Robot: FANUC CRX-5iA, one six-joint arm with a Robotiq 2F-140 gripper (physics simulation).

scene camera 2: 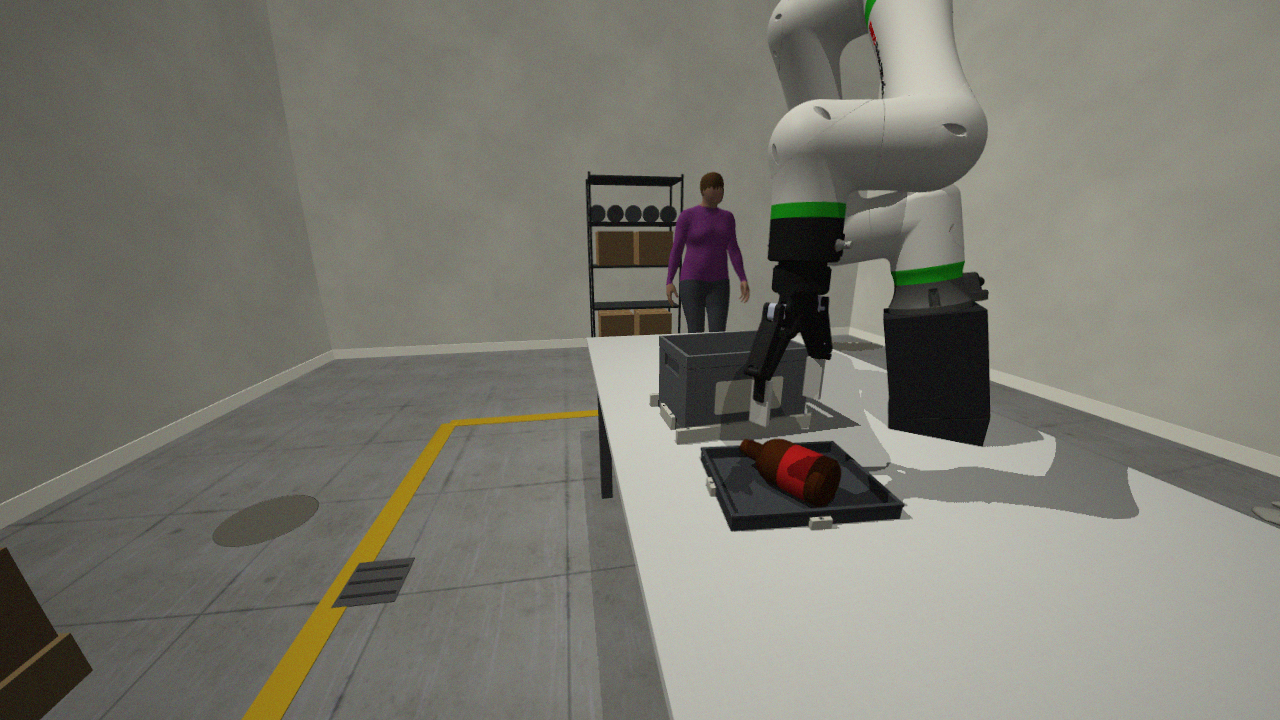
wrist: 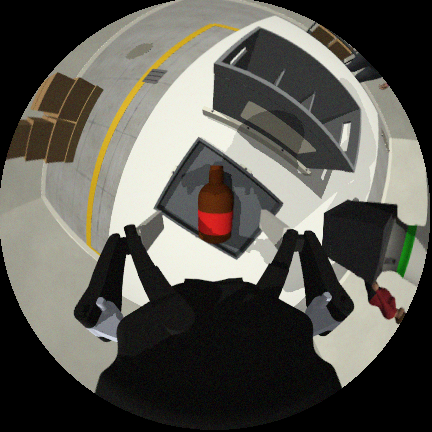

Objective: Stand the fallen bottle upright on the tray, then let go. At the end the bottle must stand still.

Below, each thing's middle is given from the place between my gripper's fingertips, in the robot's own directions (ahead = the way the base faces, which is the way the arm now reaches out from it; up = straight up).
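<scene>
Brown bottle [scene camera 2: 813,477]: 100 mm below my hand, 20 mm behind it.
</scene>
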